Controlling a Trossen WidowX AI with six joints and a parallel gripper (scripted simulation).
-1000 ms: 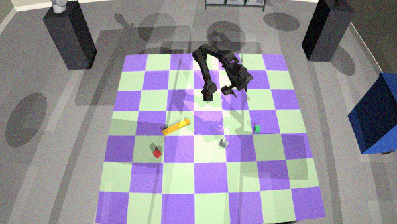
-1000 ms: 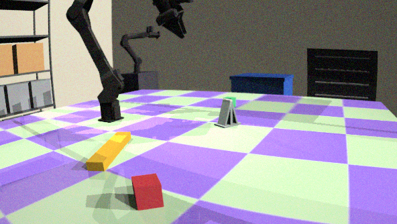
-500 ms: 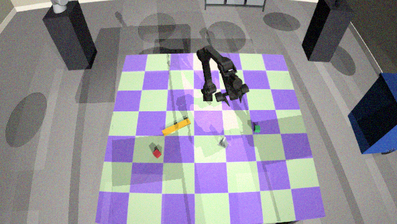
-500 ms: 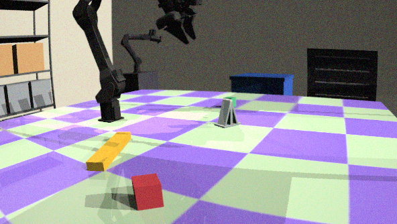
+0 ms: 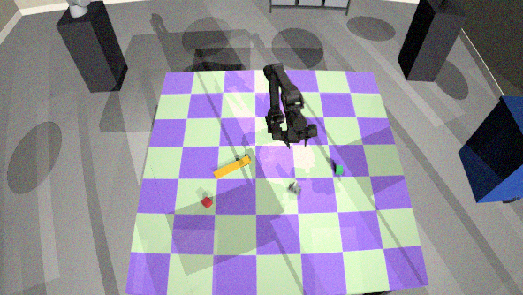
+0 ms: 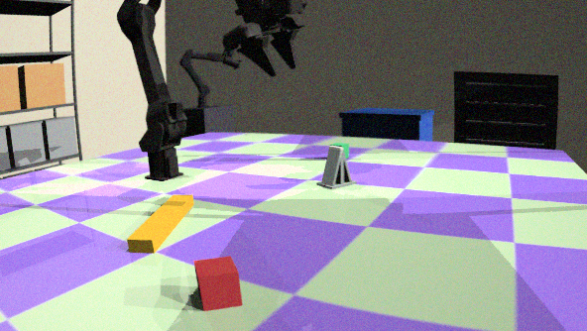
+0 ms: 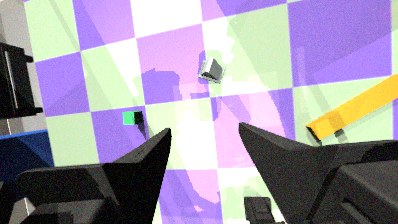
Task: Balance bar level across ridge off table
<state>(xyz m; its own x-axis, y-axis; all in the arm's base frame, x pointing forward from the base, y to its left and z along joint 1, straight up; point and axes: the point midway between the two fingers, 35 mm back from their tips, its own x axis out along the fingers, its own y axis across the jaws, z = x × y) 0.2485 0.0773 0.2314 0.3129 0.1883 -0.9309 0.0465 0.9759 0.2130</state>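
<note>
The yellow bar lies 290 mm to the right of my gripper tip, 190 mm below it and 20 mm behind it. From my gripper tip the other things lie so: green cube: 220 mm to the left, 180 mm below, 10 mm ahead; grey triangular ridge: 140 mm below, 100 mm ahead; red cube: 400 mm to the right, 180 mm below, 170 mm ahead.
</note>
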